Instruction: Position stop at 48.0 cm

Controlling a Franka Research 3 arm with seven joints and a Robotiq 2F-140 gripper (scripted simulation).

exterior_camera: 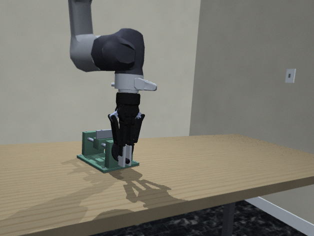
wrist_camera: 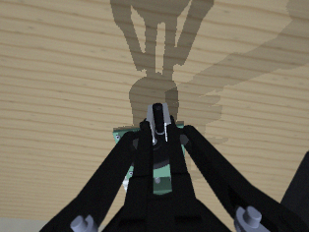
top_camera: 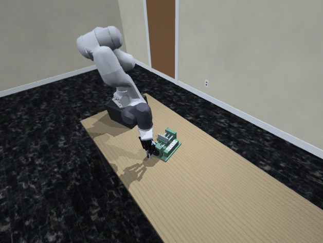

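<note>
The black handwheel is 20 mm to the left of my hand and 10 mm below it. Round my hand: stop block 140 mm to the left, 30 mm above, 10 mm ahead.
</note>
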